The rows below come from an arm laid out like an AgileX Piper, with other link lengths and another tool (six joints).
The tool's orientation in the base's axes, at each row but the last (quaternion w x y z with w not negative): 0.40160, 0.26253, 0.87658, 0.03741; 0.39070, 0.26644, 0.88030, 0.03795; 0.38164, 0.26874, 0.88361, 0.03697; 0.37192, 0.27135, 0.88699, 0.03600; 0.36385, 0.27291, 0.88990, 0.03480; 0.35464, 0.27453, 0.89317, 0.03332; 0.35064, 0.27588, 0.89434, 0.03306; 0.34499, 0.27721, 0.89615, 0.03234; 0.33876, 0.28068, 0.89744, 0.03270; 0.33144, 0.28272, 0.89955, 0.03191; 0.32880, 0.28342, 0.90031, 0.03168
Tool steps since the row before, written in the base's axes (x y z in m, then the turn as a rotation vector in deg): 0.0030, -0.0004, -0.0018, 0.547, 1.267, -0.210; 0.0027, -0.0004, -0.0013, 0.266, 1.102, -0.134; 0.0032, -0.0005, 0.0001, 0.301, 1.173, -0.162; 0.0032, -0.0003, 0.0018, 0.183, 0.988, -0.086; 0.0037, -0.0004, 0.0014, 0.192, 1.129, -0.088; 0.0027, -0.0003, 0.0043, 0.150, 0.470, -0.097; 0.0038, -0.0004, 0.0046, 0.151, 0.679, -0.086; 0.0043, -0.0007, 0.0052, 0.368, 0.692, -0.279; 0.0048, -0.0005, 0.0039, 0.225, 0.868, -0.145; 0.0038, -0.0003, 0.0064, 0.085, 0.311, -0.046; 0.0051, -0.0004, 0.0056, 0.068, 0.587, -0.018
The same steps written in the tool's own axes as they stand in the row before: -0.0006, 0.0004, 0.0034, 0.470, 1.266, 0.353; -0.0008, 0.0005, 0.0029, 0.492, 1.022, 0.125; -0.0021, 0.0010, 0.0022, 0.526, 1.091, 0.159; -0.0031, 0.0017, 0.0009, 0.452, 0.900, 0.050; -0.0033, 0.0017, 0.0015, 0.520, 1.024, 0.038; -0.0044, 0.0021, -0.0014, 0.212, 0.443, 0.107; -0.0053, 0.0026, -0.0010, 0.312, 0.623, 0.071; -0.0061, 0.0027, -0.0011, 0.303, 0.689, 0.354; -0.0055, 0.0029, 0.0001, 0.404, 0.802, 0.138; -0.0062, 0.0032, -0.0026, 0.139, 0.291, 0.048; -0.0066, 0.0035, -0.0012, 0.280, 0.520, -0.020
